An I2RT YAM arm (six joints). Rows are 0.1 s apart.
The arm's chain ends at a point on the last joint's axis. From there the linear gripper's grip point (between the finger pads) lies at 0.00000 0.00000 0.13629 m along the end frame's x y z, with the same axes.
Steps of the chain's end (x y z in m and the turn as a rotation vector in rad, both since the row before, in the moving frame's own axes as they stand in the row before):
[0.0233 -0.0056 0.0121 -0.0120 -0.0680 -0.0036]
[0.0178 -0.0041 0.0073 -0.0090 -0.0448 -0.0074]
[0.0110 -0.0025 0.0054 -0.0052 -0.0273 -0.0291]
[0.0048 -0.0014 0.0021 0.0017 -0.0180 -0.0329]
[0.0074 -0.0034 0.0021 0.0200 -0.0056 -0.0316]
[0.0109 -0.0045 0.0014 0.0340 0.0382 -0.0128]
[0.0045 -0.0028 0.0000 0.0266 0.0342 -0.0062]
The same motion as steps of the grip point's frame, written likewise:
[0.0140 -0.0039 0.0118 -0.0120 -0.0680 -0.0036]
[0.0117 -0.0029 0.0072 -0.0090 -0.0448 -0.0074]
[0.0073 -0.0017 0.0053 -0.0052 -0.0273 -0.0291]
[0.0023 -0.0016 0.0021 0.0017 -0.0180 -0.0329]
[0.0066 -0.0061 0.0021 0.0200 -0.0056 -0.0316]
[0.0161 -0.0092 0.0012 0.0340 0.0382 -0.0128]
[0.0091 -0.0064 -0.0001 0.0266 0.0342 -0.0062]

